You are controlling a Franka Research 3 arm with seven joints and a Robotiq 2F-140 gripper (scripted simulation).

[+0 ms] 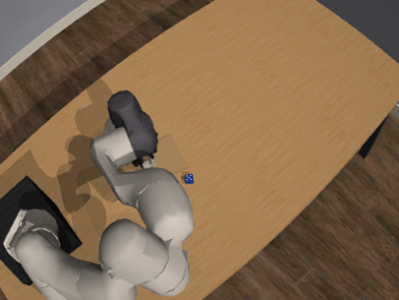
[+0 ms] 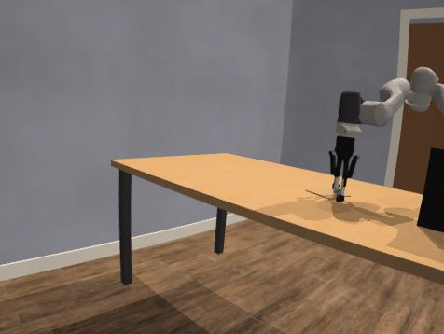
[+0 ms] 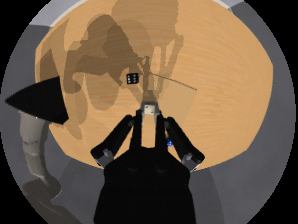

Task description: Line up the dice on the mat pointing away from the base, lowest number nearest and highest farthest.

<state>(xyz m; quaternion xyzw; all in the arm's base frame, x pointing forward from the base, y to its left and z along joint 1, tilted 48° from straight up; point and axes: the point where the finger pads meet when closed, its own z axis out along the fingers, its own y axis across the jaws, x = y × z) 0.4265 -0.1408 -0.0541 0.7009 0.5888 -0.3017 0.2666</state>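
My hand is 20 mm above the white die. From my hand the other things lie so: thin tan mat 50 mm ahead, 40 mm below, 10 mm to the right; black die 80 mm to the left, 30 mm below, 30 mm behind; blue die 130 mm to the right, 60 mm ahead, 30 mm below.
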